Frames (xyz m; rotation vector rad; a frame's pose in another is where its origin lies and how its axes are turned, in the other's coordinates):
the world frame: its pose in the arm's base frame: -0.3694 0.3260 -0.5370 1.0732 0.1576 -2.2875
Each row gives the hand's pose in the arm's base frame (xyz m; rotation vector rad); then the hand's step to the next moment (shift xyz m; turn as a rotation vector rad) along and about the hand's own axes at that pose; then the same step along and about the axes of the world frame.
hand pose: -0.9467 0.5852 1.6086 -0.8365 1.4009 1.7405
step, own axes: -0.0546 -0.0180 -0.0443 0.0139 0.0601 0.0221
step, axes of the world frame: -0.0203 0.0694 0.0060 0.0054 -0.0433 0.0489
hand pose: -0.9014 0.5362 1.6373 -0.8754 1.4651 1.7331
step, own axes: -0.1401 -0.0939 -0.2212 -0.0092 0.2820 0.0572
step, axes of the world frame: -0.0083 0.2779 -0.0083 -0.0124 -0.1289 0.2571
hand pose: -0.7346 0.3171 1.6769 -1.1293 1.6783 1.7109
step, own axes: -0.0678 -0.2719 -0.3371 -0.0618 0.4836 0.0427
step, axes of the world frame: 0.0166 0.4050 -0.1670 -0.0500 -0.1580 0.4605
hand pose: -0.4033 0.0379 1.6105 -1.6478 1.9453 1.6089
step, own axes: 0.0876 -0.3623 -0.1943 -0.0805 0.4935 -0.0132
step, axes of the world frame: 0.0450 0.2817 -0.3087 -0.0796 -0.1104 0.4813
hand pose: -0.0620 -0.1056 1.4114 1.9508 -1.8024 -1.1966
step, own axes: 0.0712 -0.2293 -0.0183 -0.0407 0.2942 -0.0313
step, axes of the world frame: 0.0472 0.0913 -0.2178 -0.0569 -0.0434 0.2899
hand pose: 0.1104 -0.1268 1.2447 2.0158 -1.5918 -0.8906
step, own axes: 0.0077 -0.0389 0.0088 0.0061 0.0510 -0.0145
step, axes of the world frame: 0.0127 0.0051 -0.0382 -0.0102 0.0084 0.0517
